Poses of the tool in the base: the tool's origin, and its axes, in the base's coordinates. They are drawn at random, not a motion.
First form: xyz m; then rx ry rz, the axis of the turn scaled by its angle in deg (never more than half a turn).
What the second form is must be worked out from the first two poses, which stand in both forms.
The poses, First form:
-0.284, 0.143, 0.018, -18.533, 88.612, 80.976
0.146, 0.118, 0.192, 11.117, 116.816, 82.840
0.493, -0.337, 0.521, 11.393, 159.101, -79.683
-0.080, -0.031, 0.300, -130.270, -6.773, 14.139
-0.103, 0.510, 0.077, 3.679, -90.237, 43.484
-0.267, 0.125, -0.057, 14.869, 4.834, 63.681
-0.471, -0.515, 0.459, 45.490, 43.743, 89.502
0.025, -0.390, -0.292, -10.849, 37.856, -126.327
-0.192, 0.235, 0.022, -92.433, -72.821, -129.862
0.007, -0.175, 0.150, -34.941, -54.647, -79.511
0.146, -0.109, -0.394, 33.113, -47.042, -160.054
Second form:
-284, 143, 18, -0.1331, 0.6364, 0.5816, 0.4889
146, 118, 192, 0.0735, 0.7727, 0.5479, 0.3120
493, -337, 521, 0.0639, 0.8922, -0.4468, 0.0148
-80, -31, 300, -0.9042, -0.0470, 0.0981, 0.4130
-103, 510, 77, 0.0282, -0.6908, 0.3329, 0.6412
-267, 125, -57, 0.1228, 0.0399, 0.5259, 0.8407
-471, -515, 459, 0.3392, 0.3262, 0.6675, 0.5770
25, -390, -292, -0.0750, 0.2617, -0.8732, 0.4042
-192, 235, 22, -0.5270, -0.4152, -0.7404, 0.0415
7, -175, 150, -0.2658, -0.4157, -0.6048, 0.6252
146, -109, -394, 0.1940, -0.2756, -0.9375, 0.0865

